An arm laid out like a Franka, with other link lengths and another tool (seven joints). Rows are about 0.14 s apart.
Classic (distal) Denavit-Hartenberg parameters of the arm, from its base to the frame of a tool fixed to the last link. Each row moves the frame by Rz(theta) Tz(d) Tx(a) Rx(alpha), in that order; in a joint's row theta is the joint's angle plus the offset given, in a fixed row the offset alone. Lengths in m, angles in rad.
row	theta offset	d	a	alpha
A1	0	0.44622	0	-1.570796
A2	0	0	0	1.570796
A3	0	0.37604	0.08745	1.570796
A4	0	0	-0.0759	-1.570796
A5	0	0.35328	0	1.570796
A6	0	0	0.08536	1.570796
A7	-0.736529	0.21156	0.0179	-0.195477
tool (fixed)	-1.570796	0.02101	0	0
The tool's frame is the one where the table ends.
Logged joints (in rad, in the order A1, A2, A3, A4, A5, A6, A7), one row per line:
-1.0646 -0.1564 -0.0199 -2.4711 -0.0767 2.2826 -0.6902
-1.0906 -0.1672 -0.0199 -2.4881 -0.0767 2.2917 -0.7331
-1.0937 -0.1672 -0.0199 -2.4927 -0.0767 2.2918 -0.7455
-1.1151 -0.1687 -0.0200 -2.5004 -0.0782 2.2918 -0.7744
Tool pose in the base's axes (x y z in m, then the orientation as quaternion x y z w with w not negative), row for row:
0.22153 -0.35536 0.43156 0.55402 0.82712 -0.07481 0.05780
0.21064 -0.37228 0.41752 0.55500 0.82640 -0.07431 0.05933
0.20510 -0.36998 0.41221 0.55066 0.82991 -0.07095 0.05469
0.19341 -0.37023 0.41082 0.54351 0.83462 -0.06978 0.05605
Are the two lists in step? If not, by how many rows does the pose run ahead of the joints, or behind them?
The pose runs 2 rows behind the joints: the pose in row i belongs to the joints in row i - 2.
